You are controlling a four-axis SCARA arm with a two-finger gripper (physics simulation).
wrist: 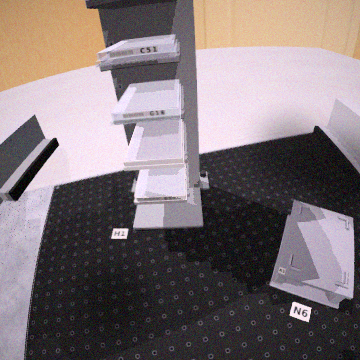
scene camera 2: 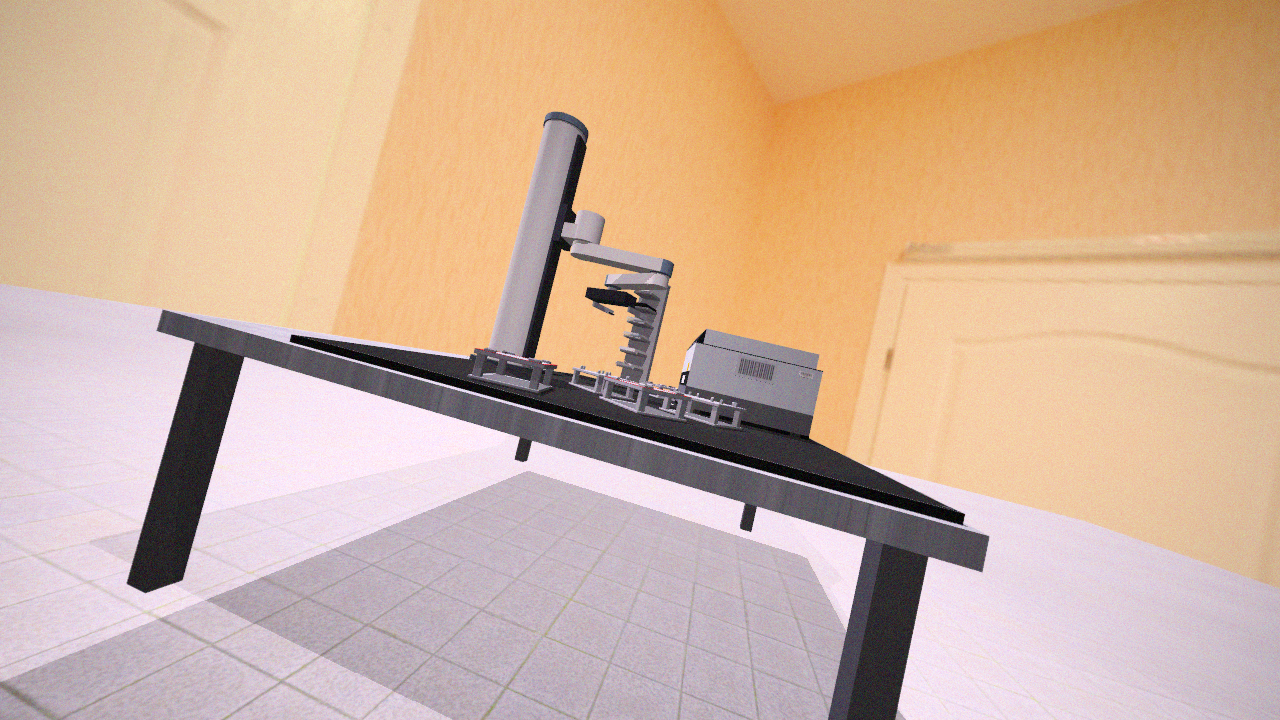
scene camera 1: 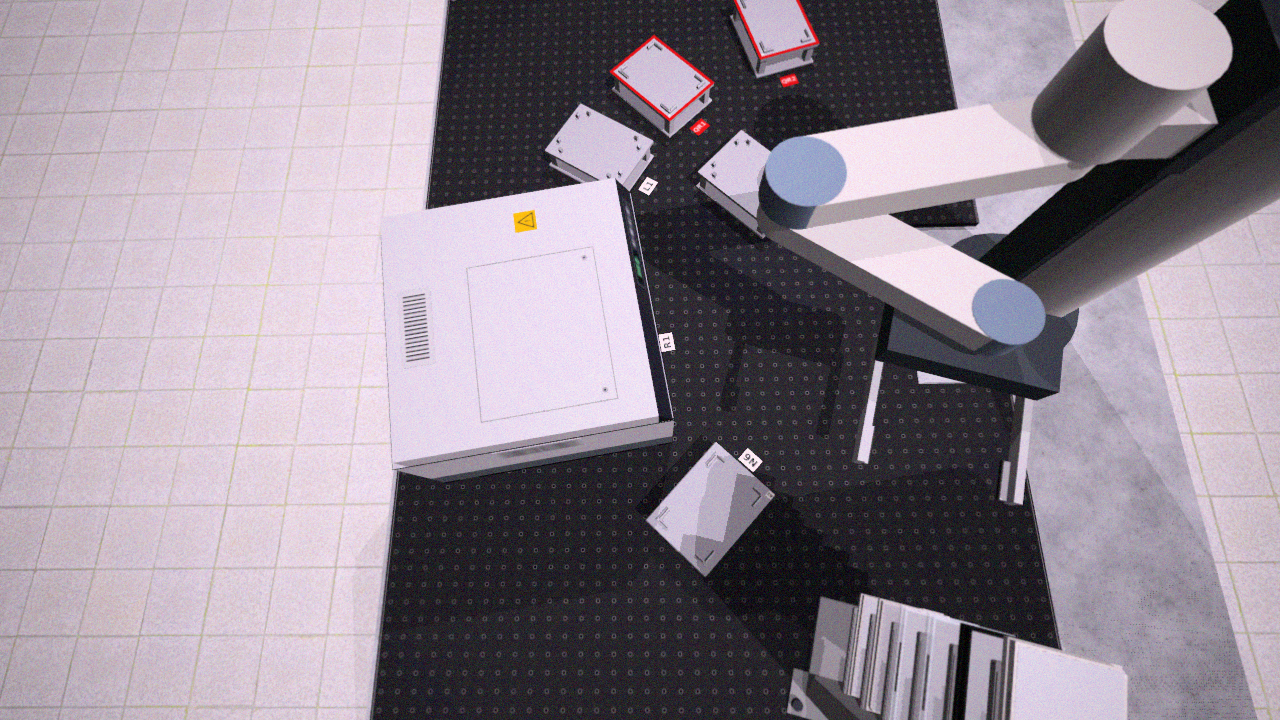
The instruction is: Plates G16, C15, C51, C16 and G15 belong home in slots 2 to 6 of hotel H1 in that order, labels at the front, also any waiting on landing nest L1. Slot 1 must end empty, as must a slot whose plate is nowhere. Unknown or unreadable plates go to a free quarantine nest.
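Frame: origin at the arm's base, x back, y right, z up, level; centimetres.
Seen in the pictures: gripper, fingertip midpoint: point(wrist: 179, 116) point(scene camera 2: 628, 315) point(scene camera 1: 934, 482).
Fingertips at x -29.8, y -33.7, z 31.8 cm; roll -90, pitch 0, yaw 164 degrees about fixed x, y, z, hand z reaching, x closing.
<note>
A point is followed by its place in that frame.
Hotel H1 point(scene camera 1: 832, 622) @[x -34.6, y -51.8, z 2.1 cm] point(scene camera 2: 660, 326) @[x -39.3, y -60.4, z 33.7 cm] point(wrist: 190, 95) @[x -37.5, y -58.9, z 23.5 cm] stands upright. In the wrist view, plate C51 point(wrist: 140, 48) @[x -29.5, y -47.9, z 33.5 cm] is high in it and a plate whose label looks like G16 or C16 point(wrist: 152, 97) @[x -30.4, y -52.0, z 26.7 cm] is below. Under that lie a plate-like piece point(wrist: 159, 145) @[x -30.3, y -51.2, z 19.6 cm] with no readable label and a lowest piece point(wrist: 162, 185) @[x -29.7, y -50.4, z 12.5 cm] whose front marking is too small to read. A dark shelf point(wrist: 135, 3) @[x -30.3, y -56.5, z 38.5 cm] shows at the top. Landing nest L1 point(scene camera 1: 595, 143) @[x -71.0, y 30.5, z 6.3 cm] shows its bare top and pegs. My gripper point(scene camera 1: 936, 481) @[x -29.8, y -33.7, z 31.8 cm] point(scene camera 2: 625, 308) @[x -29.8, y -33.7, z 31.8 cm] is open and empty, raised above the mat and facing the hotel, apart from it.
Reader R1 point(scene camera 1: 528, 313) @[x -77.2, y -10.7, z 26.3 cm] point(scene camera 2: 756, 380) @[x -83.0, y 6.8, z 14.7 cm] is a big white box beside L1. Nest N6 point(scene camera 1: 711, 505) @[x -52.3, y -34.8, z 6.3 cm] point(wrist: 325, 245) @[x -52.7, y -34.2, z 6.3 cm] stands between reader and hotel. Red-rimmed quarantine nests QR1 point(scene camera 1: 662, 80) @[x -58.3, y 44.1, z 6.3 cm] and QR2 point(scene camera 1: 776, 25) @[x -35.8, y 56.3, z 6.3 cm] are at the far end. Another nest point(scene camera 1: 733, 174) @[x -45.9, y 23.1, z 6.3 cm] is partly behind the arm.
</note>
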